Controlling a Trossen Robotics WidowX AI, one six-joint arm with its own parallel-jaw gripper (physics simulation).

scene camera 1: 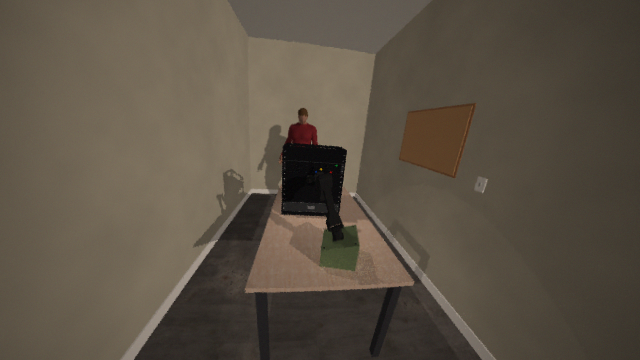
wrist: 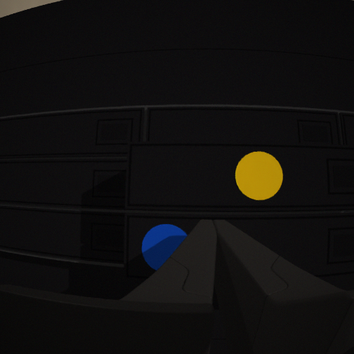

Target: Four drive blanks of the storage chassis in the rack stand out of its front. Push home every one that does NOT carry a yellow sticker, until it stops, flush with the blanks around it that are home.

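Labels:
In scene camera 1 and in the wrist view I see a black rack. On the rack (scene camera 1: 308,158) and (wrist: 85,85) are the same spot.

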